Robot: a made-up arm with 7 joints.
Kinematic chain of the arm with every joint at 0, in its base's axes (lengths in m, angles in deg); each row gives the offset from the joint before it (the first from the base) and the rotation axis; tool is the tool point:
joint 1: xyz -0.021 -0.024 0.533 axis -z
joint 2: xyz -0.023 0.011 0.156 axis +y
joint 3: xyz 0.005 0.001 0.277 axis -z
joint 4: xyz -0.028 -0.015 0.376 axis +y
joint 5: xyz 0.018 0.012 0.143 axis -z
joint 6: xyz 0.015 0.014 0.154 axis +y
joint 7: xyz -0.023 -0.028 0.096 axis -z
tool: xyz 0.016 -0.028 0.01
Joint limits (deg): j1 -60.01..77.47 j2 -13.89..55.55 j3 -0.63..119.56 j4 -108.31..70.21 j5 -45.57..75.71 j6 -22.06..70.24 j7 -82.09..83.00
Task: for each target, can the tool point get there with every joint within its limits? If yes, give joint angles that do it. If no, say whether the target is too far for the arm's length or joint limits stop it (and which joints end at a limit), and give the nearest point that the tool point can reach.
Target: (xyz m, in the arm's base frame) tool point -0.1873 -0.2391 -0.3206
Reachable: no: joint limits stop it (at a limit: joint 1, joint 2, joint 4, joint 6) | nearest point 0.0652 -0.7183 0.7723 | short by 1.220 m
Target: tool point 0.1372 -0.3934 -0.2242
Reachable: no: joint limits stop it (at a limit: joint 2, joint 4, joint 6) | nearest point 0.2592 -0.6782 0.7610 | short by 1.033 m
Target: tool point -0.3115 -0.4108 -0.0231
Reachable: no: joint limits stop it (at a limit: joint 1, joint 2, joint 4, joint 6) | nearest point -0.0094 -0.7239 0.7923 | short by 0.924 m
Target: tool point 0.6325 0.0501 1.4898
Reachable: yes | joints -10.80 36.67 9.85 12.30 22.42 13.99 39.58
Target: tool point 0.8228 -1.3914 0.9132
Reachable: no: too far | nearest point 0.4598 -0.8031 1.0159 | short by 0.699 m
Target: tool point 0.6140 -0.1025 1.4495
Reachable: yes | joints -5.80 32.87 44.36 27.95 -22.79 -4.00 -36.23
